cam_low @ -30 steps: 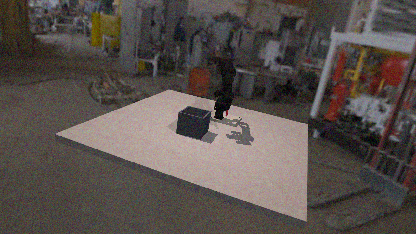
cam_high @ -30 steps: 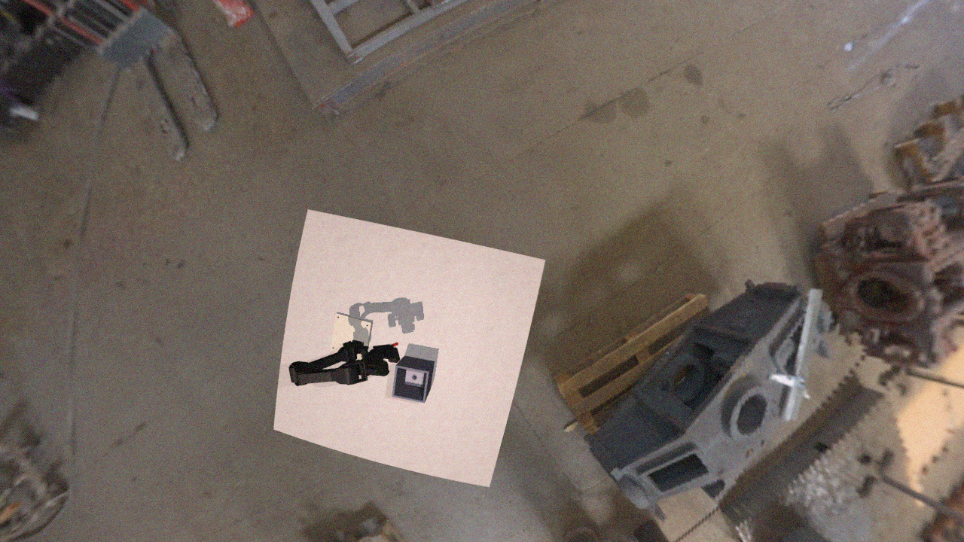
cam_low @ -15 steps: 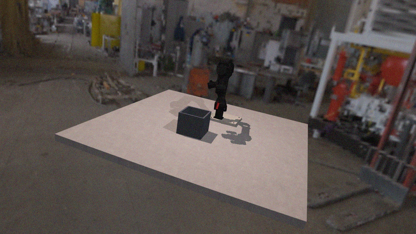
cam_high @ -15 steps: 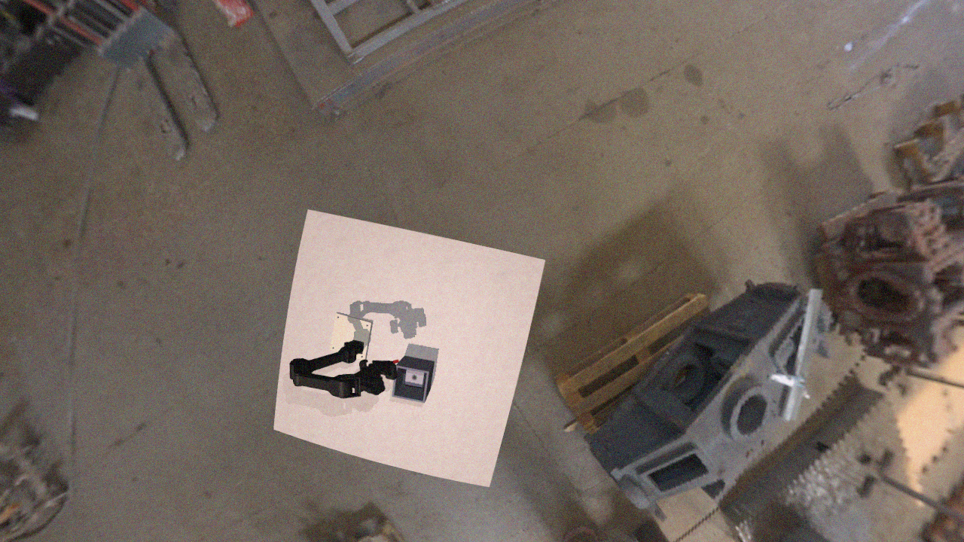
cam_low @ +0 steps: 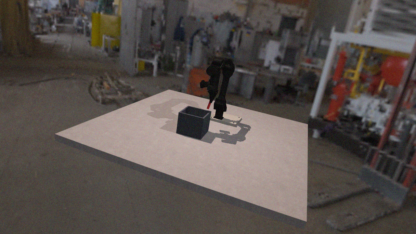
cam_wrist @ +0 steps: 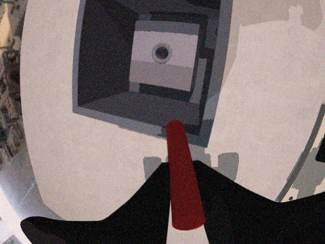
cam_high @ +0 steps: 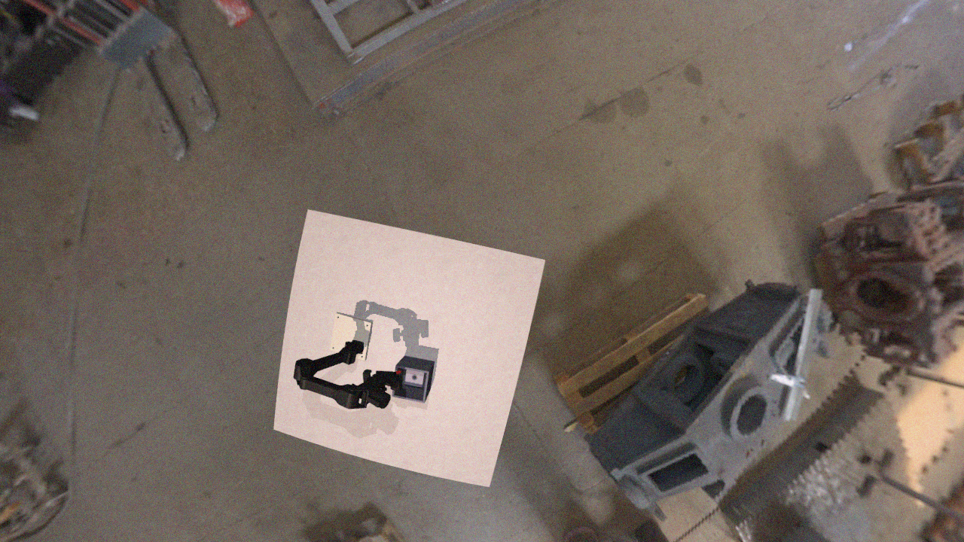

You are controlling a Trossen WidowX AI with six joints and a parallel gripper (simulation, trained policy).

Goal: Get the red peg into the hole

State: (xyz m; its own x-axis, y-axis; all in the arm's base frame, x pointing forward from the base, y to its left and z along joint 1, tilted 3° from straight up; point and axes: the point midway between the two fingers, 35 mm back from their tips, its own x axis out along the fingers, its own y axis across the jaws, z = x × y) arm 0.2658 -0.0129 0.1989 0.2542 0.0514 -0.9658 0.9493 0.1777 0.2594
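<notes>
The plate lies 6 cm ahead of my gripper tip, 7 cm to the right of it and 15 cm below it. Round my gripper tip: red peg (right at my gripper tip).
</notes>
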